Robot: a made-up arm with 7 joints. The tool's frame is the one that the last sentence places.
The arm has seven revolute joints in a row. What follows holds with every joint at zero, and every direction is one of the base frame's. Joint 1 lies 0.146 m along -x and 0.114 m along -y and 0.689 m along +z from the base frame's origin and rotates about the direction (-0.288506, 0.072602, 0.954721), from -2.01 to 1.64 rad. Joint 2 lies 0.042 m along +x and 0.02 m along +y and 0.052 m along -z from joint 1 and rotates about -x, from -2.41 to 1.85 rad. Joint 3 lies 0.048 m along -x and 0.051 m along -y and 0.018 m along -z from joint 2 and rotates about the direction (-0.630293, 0.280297, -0.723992), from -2.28 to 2.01 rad. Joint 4 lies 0.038 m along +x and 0.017 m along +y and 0.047 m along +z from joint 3 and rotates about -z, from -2.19 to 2.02 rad. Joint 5 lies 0.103 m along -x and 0.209 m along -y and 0.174 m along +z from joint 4 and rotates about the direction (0.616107, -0.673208, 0.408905), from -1.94 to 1.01 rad. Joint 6 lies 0.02 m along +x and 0.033 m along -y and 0.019 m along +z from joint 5 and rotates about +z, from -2.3 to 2.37 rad. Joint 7 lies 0.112 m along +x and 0.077 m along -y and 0.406 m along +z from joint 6 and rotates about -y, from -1.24 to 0.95 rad. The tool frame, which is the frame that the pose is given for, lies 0.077 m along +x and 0.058 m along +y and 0.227 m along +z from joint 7; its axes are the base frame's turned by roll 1.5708, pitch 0 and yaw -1.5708 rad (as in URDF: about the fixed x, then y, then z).
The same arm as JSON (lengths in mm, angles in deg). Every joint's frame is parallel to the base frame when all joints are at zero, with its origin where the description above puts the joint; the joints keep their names.
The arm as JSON. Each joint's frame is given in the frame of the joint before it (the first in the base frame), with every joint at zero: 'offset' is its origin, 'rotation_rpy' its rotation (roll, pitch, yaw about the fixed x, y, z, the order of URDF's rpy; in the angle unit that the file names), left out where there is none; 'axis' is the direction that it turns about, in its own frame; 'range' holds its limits. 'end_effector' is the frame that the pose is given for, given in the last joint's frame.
{"length_unit": "mm", "angle_unit": "deg", "chain": [{"id": "joint 1", "offset": [-146.0, -114.0, 689.0], "axis": [-0.288506, 0.072602, 0.954721], "range": [-115.16, 93.97]}, {"id": "joint 2", "offset": [42.0, 20.0, -52.0], "axis": "-x", "range": [-138.08, 106.0]}, {"id": "joint 3", "offset": [-48.0, -51.0, -18.0], "axis": [-0.630293, 0.280297, -0.723992], "range": [-130.63, 115.16]}, {"id": "joint 4", "offset": [38.0, 17.0, 47.0], "axis": "-z", "range": [-125.48, 115.74]}, {"id": "joint 5", "offset": [-103.0, -209.0, 174.0], "axis": [0.616107, -0.673208, 0.408905], "range": [-111.15, 57.87]}, {"id": "joint 6", "offset": [20.0, -33.0, 19.0], "axis": "+z", "range": [-131.78, 135.79]}, {"id": "joint 7", "offset": [112.0, -77.0, 406.0], "axis": "-y", "range": [-71.05, 54.43]}], "end_effector": {"offset": [77.0, 58.0, 227.0], "rotation_rpy": [90.0, 0.0, -90.0]}}
